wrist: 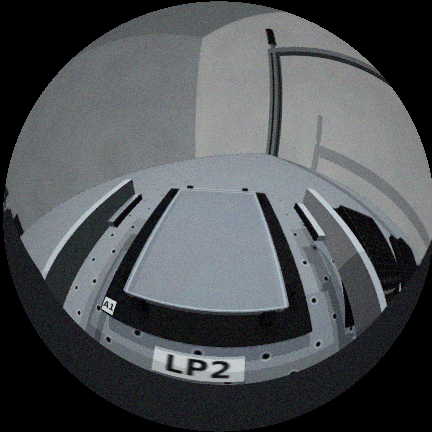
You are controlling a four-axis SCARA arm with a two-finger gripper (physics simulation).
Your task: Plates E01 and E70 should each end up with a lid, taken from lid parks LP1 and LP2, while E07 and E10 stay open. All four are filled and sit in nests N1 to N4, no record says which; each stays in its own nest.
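Frame: origin at the arm's base, x ahead, y left, z up, level; centimetres.
Seen in the pictures: gripper, between the fingertips: (216, 189).
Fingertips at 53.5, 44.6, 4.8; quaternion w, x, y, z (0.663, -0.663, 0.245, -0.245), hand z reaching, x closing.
A point is followed by its place in that frame, as x, y, z.
A flat pale grey lid (210, 250) {50.3, 40.7, 3.1} with a bright rim lies level on the black base of lid park LP2 (210, 330) {47.6, 36.9, 2.3}, in the middle of the wrist view. The label LP2 is at the park's near edge, and a small A1 tag is at its near left corner. My gripper (216, 189) {53.5, 44.6, 4.8} is open and empty. Its two fingers stand wide apart, one to the left and one to the right of the lid, with a gap on each side. Plates E01, E70, E07 and E10 cannot be made out, and no nest label shows.
A black gridded block (367, 235) {62.8, 30.8, 3.9} stands to the right, beyond the right finger, with another dark object (405, 257) beside it. A dark upright post (275, 100) {100.4, 69.3, 26.7} with a curved bar stands at the back against the pale wall.
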